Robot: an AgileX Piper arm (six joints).
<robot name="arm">
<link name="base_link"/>
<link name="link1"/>
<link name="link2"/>
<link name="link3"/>
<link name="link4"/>
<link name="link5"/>
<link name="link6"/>
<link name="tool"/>
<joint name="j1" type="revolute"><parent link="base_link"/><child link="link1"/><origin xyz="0.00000 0.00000 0.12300" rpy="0.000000 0.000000 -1.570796"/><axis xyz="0 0 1"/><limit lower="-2.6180" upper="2.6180"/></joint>
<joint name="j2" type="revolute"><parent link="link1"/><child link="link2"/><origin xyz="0.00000 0.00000 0.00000" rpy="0.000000 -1.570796 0.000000"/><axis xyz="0 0 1"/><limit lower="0.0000" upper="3.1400"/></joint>
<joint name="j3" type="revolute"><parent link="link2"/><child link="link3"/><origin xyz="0.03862 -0.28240 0.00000" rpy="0.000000 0.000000 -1.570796"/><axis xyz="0 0 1"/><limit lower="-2.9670" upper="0.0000"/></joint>
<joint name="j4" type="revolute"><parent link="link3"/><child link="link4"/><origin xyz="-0.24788 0.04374 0.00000" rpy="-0.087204 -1.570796 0.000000"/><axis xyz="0 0 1"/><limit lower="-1.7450" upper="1.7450"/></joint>
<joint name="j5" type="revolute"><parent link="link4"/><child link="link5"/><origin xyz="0.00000 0.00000 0.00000" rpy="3.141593 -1.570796 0.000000"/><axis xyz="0 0 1"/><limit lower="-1.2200" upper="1.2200"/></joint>
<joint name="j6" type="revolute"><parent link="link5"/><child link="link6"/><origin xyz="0.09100 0.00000 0.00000" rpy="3.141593 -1.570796 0.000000"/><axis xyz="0 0 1"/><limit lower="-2.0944" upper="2.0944"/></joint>
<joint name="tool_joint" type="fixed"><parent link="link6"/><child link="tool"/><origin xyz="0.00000 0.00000 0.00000" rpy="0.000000 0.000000 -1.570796"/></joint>
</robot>
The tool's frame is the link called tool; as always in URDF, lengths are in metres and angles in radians.
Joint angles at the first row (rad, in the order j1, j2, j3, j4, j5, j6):
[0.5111, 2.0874, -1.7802, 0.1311, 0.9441, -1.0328]
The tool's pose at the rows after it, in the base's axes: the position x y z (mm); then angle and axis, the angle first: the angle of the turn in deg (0 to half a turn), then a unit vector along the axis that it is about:
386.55 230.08 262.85 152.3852 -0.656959 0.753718 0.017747
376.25 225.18 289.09 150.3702 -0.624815 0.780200 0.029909
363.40 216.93 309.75 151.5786 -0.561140 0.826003 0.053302
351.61 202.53 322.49 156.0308 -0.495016 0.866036 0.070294
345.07 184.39 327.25 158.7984 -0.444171 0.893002 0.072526
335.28 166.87 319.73 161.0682 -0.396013 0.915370 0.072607
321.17 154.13 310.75 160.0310 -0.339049 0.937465 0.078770
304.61 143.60 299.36 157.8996 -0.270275 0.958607 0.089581
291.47 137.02 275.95 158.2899 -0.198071 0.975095 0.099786
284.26 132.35 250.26 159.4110 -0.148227 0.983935 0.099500
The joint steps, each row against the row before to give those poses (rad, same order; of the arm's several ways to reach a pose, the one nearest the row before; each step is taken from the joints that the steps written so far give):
[0.0000, -0.0654, 0.0000, 0.0257, 0.0107, 0.0494]
[0.0000, -0.0613, 0.0000, 0.0076, 0.0250, 0.0870]
[-0.0034, -0.0548, 0.0000, 0.0000, 0.0699, 0.1637]
[-0.0179, -0.0428, 0.0024, -0.0044, 0.1103, 0.1507]
[-0.0319, -0.0407, 0.0334, -0.0087, 0.0514, 0.0900]
[-0.0287, -0.0544, 0.1013, -0.0070, -0.0105, 0.0749]
[-0.0147, -0.0759, 0.1394, 0.0000, -0.0878, 0.0970]
[-0.0066, -0.0812, 0.1524, 0.0000, -0.1183, 0.1245]
[0.0000, -0.0416, 0.1433, 0.0000, -0.1068, 0.1347]
[0.0000, -0.0043, 0.1074, -0.0100, -0.0895, 0.0952]

